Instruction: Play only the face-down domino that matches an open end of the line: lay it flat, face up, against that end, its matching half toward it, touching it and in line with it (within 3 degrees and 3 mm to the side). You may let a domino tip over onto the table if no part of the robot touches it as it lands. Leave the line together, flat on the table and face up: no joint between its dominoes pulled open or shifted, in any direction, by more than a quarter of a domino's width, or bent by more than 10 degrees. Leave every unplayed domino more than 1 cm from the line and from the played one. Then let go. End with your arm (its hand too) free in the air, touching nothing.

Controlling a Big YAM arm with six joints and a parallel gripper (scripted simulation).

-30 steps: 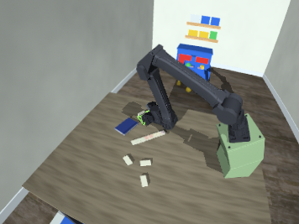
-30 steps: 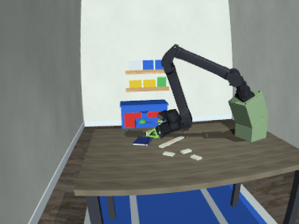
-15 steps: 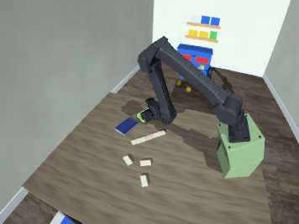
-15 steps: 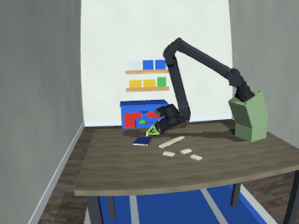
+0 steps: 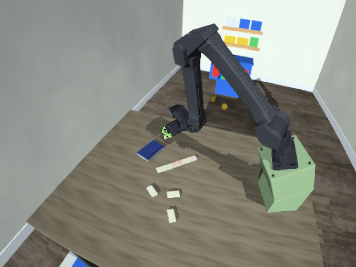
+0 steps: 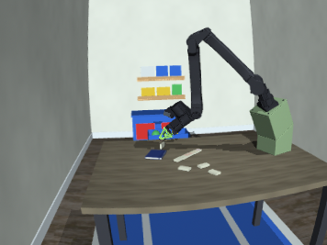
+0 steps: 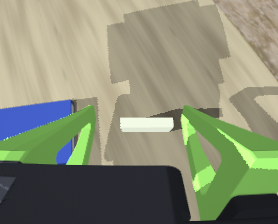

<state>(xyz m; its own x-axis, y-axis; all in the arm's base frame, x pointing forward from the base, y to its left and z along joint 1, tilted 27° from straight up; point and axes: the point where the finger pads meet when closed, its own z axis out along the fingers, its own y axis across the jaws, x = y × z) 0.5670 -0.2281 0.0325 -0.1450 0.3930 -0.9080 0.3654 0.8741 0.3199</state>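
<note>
Now: the domino 10 mm to the right of my hand and 60 mm below it.
</note>
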